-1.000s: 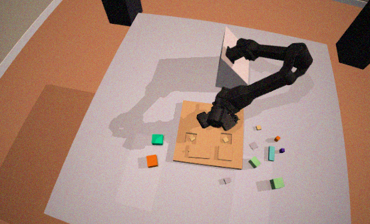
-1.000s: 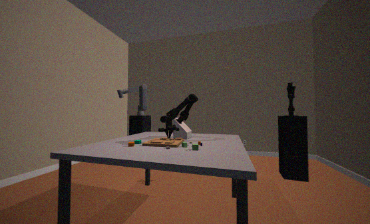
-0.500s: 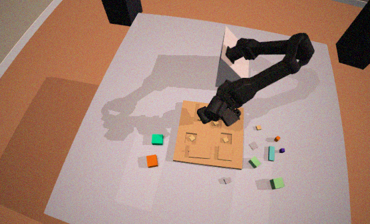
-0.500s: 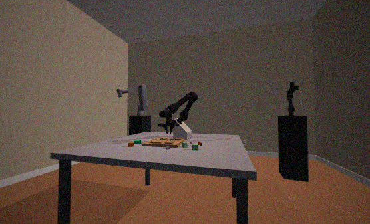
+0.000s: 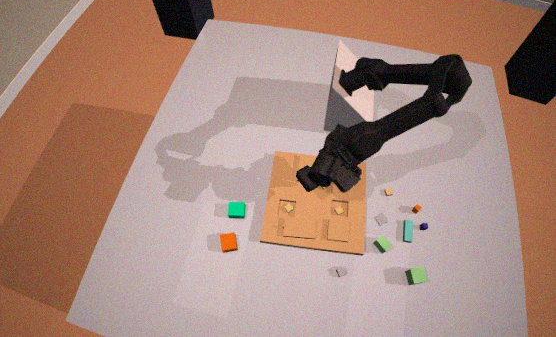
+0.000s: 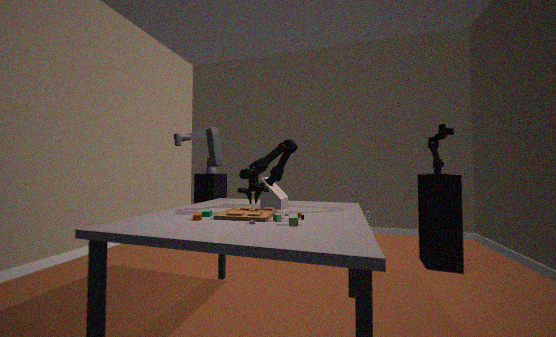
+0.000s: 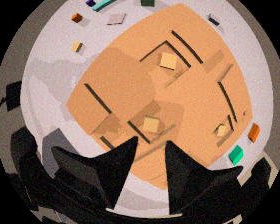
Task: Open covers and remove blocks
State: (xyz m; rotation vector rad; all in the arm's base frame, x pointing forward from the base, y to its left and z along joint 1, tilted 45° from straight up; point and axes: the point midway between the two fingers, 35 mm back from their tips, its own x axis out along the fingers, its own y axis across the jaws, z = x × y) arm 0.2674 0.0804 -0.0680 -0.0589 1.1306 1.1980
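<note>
My gripper tip is now 4 cm short of the tan puzzle board, 4 cm above it and 1 cm to the right of it. From my gripper tip the other things lie so: teal bar 28 cm to the left, 7 cm ahead, 6 cm below; tiny orange cube 30 cm to the left, 5 cm below; green block 23 cm to the right, 15 cm ahead, 5 cm below.
</note>
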